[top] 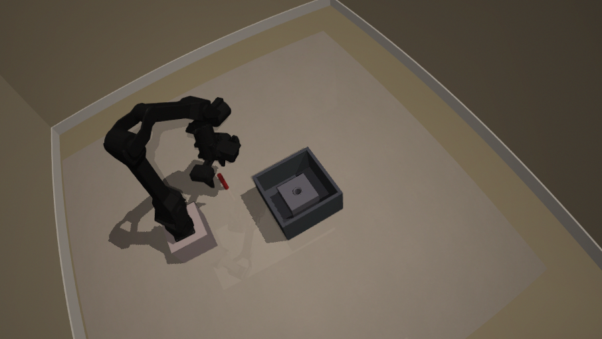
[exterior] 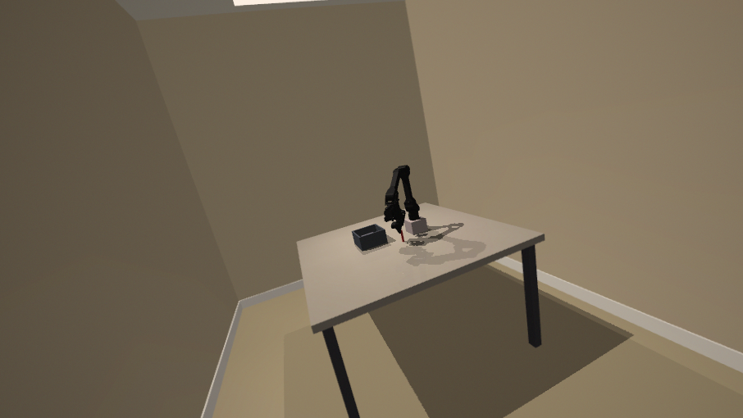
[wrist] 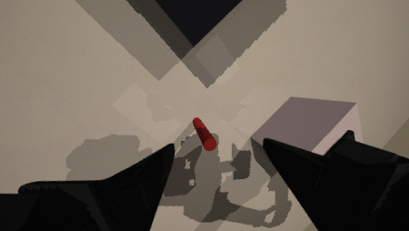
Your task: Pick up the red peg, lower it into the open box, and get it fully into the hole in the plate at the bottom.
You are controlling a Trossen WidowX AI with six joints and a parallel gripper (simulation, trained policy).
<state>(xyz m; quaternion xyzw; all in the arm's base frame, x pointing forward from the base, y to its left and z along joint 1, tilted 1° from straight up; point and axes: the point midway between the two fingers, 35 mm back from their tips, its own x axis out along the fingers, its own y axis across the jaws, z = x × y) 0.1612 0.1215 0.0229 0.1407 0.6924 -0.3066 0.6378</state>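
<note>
Now: gripper tip 1 cm to the right of the red peg and 4 cm above it. Round my gripper tip: grey plate 19 cm ahead, 16 cm to the right, 4 cm below; dark box 19 cm ahead, 16 cm to the right, 6 cm below.
</note>
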